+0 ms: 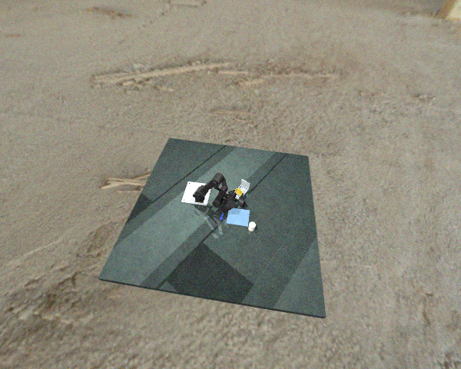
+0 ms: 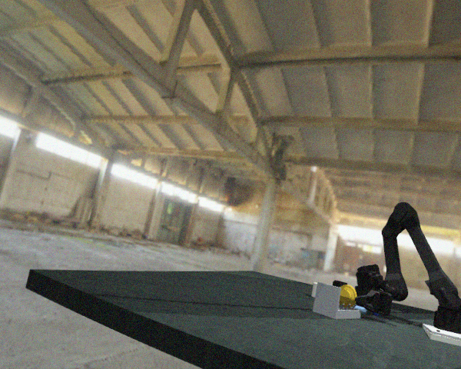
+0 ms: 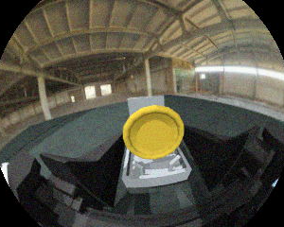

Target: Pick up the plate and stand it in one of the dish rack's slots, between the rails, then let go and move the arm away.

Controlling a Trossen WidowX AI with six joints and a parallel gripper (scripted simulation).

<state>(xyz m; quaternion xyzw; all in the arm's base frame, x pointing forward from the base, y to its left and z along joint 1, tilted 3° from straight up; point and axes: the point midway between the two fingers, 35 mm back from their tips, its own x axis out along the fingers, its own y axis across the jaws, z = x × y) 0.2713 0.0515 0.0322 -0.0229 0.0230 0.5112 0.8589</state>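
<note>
The yellow plate lies 1 cm to the right of my gripper tip and 1 cm below it. From my gripper tip the other things lie so: light blue mat: 19 cm to the right, 5 cm below, 1 cm ahead; blue spoon: 20 cm to the right, 10 cm behind, 5 cm below; grey dish rack: 3 cm below, 2 cm to the left, 1 cm ahead.
</note>
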